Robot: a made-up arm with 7 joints.
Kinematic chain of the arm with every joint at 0, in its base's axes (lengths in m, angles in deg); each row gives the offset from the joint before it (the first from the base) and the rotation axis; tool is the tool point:
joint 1: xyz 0 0 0.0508 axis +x
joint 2: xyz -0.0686 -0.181 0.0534 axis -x
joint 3: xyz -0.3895 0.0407 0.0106 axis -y
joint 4: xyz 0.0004 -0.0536 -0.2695 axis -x
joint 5: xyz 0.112 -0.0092 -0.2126 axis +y
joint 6: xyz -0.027 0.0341 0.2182 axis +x
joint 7: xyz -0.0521 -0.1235 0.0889 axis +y
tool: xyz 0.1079 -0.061 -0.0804
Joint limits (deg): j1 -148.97..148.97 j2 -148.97..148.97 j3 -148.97..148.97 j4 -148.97..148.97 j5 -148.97..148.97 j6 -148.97..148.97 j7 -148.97..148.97
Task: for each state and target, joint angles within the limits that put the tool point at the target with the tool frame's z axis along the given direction. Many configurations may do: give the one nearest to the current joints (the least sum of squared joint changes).
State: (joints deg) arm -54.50 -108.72 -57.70 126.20 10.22 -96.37 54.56
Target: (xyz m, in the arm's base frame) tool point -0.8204 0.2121 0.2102 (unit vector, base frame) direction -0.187 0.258 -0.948
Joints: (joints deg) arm -71.50 -123.54 -64.54 128.67 -6.22 -105.39 37.62
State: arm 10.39 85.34 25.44 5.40 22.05 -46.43 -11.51
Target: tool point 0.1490 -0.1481 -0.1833 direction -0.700 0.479 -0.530
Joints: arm 37.41 102.72 34.41 2.96 65.72 -104.38 -47.77
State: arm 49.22 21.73 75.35 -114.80 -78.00 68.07 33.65
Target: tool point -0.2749 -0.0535 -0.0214 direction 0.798 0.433 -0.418
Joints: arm 34.89 42.80 58.75 -116.16 -71.01 97.06 -0.90
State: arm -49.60 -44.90 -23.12 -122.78 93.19 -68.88 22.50
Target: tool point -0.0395 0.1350 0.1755 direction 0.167 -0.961 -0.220
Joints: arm -20.78 -71.85 -35.91 -137.25 110.72 -103.90 -0.42
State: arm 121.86 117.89 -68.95 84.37 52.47 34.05 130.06
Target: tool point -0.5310 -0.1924 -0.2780 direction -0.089 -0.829 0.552
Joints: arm 88.02 128.28 -73.70 90.62 71.27 28.44 105.62
